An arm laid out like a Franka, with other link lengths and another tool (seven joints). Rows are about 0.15 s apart.
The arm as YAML. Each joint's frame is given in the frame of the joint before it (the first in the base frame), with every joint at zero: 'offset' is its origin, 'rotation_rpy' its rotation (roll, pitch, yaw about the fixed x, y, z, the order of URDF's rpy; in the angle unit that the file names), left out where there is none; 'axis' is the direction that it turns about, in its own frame. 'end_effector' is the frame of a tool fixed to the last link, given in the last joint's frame.
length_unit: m
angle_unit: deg
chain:
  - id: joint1
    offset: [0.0, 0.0, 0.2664]
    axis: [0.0, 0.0, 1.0]
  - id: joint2
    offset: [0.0, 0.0, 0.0]
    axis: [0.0, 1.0, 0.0]
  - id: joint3
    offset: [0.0, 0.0, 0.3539]
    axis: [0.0, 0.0, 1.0]
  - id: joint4
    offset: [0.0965, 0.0, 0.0]
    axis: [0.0, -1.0, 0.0]
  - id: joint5
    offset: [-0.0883, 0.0, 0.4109]
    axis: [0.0, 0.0, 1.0]
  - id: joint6
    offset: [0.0, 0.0, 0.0]
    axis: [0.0, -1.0, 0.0]
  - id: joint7
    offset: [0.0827, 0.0, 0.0]
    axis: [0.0, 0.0, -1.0]
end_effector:
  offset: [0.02, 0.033, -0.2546]
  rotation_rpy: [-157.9, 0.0, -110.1]
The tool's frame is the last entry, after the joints.
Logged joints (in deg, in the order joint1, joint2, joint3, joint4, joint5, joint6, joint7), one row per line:
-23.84, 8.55, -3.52, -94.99, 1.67, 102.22, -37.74
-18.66, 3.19, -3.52, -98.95, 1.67, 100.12, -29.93
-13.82, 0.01, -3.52, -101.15, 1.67, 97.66, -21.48
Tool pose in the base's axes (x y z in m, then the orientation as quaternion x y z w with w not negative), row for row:
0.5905, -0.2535, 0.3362, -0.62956, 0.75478, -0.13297, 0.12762
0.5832, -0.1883, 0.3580, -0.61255, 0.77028, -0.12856, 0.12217
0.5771, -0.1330, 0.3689, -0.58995, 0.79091, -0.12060, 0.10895
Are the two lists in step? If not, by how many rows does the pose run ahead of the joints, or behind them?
They are in step.
